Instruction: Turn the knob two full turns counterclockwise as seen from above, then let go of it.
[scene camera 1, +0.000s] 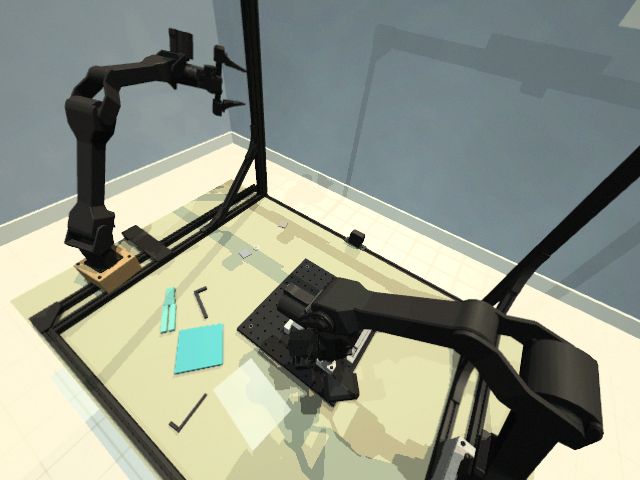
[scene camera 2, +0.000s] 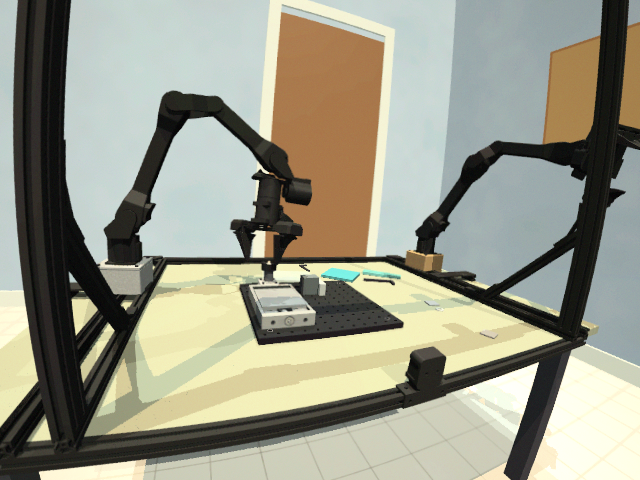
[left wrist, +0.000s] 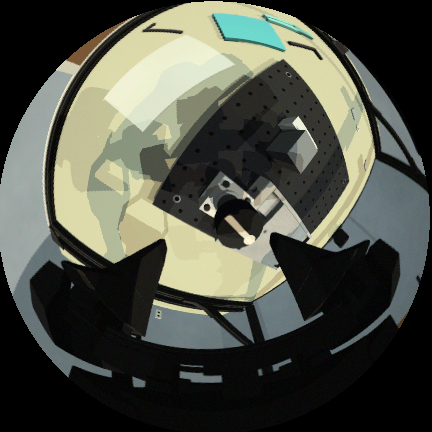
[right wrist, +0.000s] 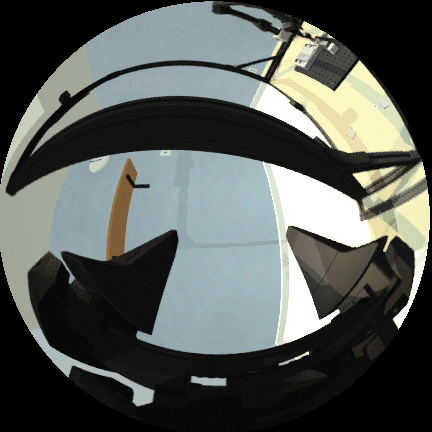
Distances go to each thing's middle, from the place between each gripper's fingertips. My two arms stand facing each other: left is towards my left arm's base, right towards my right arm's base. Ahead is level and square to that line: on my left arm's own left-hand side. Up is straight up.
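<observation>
Translucent sheet (scene camera 1: 254, 405): 66 cm ahead of my right hand, 48 cm to the left, 37 cm below. Grey metal fixture (scene camera 2: 276, 306): from my right hand, 39 cm ahead, 60 cm to the left, 35 cm below.
Translucent sheet: 140 mm ahead of my left hand, 130 mm to the right, 80 mm below. Grey metal fixture: from my left hand, 120 mm behind, 60 mm below.
</observation>
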